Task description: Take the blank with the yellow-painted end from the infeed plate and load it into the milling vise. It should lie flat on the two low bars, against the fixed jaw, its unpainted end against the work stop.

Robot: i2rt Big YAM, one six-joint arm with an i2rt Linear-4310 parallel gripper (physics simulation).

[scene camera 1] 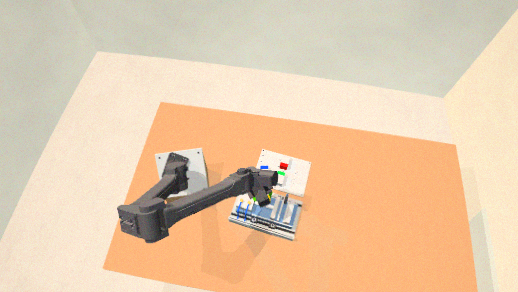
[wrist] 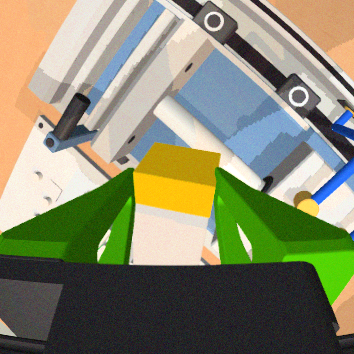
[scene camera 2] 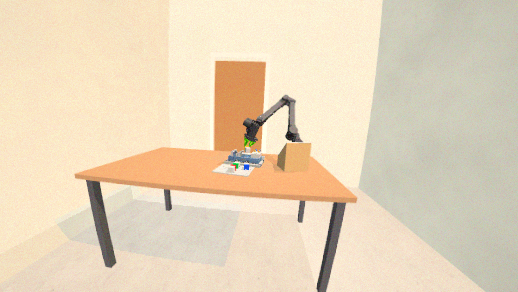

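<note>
My gripper has green fingers and is shut on the blank with the yellow-painted end. The yellow end points forward from the fingers; its pale body runs back under the black housing in the wrist view, where the unpainted end is hidden. The gripper holds it above the milling vise. A pale grey jaw block and a round white bar show beyond the blank. I cannot tell the work stop for certain.
The white infeed plate adjoins the vise and carries blanks with red, green and blue ends. A black handle and blue rods stick up at the vise. A wooden block stands by the arm's base.
</note>
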